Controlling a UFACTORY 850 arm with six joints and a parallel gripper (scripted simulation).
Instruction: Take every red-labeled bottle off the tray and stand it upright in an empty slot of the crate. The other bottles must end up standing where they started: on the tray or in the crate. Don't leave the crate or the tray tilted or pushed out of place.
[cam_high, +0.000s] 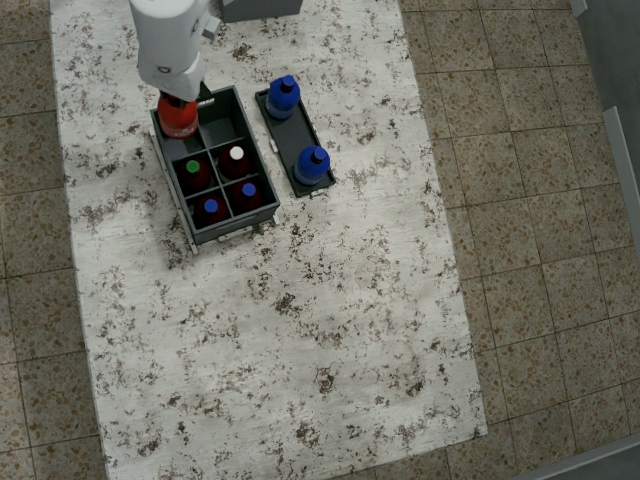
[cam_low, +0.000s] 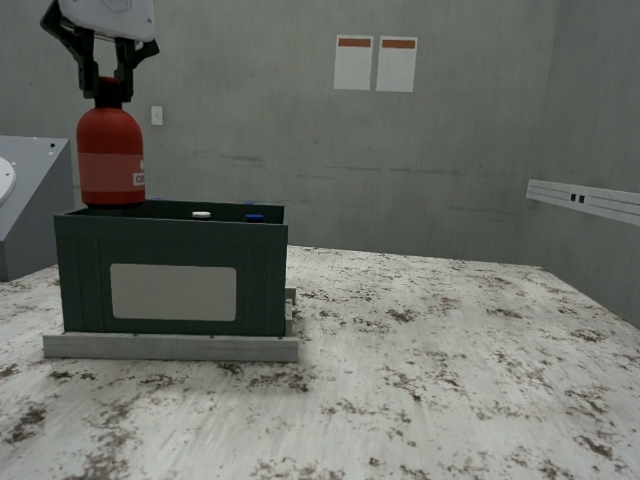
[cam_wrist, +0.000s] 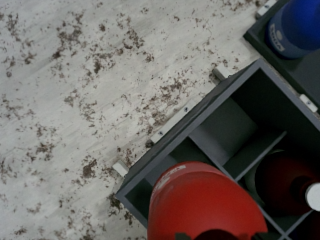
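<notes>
Right now the red-labeled bottle is 7 cm below my hand. The rest, counted from my hand: tray: 2 cm behind, 27 cm to the left, 32 cm below; then blue bottle: 11 cm behind, 23 cm to the left, 25 cm below; then dark crate: 7 cm ahead, 7 cm to the left, 25 cm below.
</notes>
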